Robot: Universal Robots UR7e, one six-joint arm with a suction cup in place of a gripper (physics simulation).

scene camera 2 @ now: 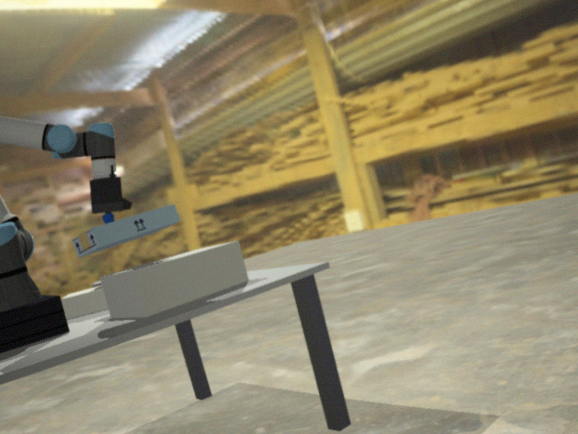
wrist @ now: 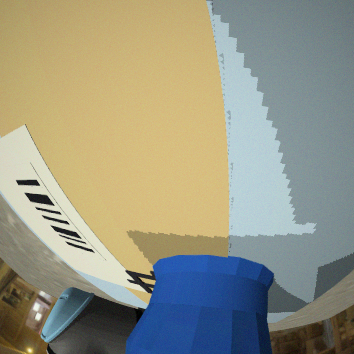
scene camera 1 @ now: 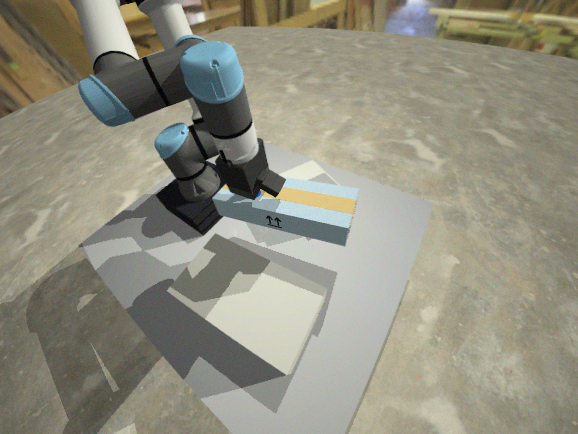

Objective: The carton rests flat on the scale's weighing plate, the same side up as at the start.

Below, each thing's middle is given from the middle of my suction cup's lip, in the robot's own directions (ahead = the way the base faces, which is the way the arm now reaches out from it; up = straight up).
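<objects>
Suction cup: 21 cm above the cream block (scene camera 1: 270, 310), 4 cm short of it, 19 cm to the left of it. Scale (scene camera 2: 88, 301), from my suction cup: 7 cm ahead, 25 cm to the left, 23 cm below. Nearest to my suction cup of the things named here, going by their middles: cream block.
</objects>
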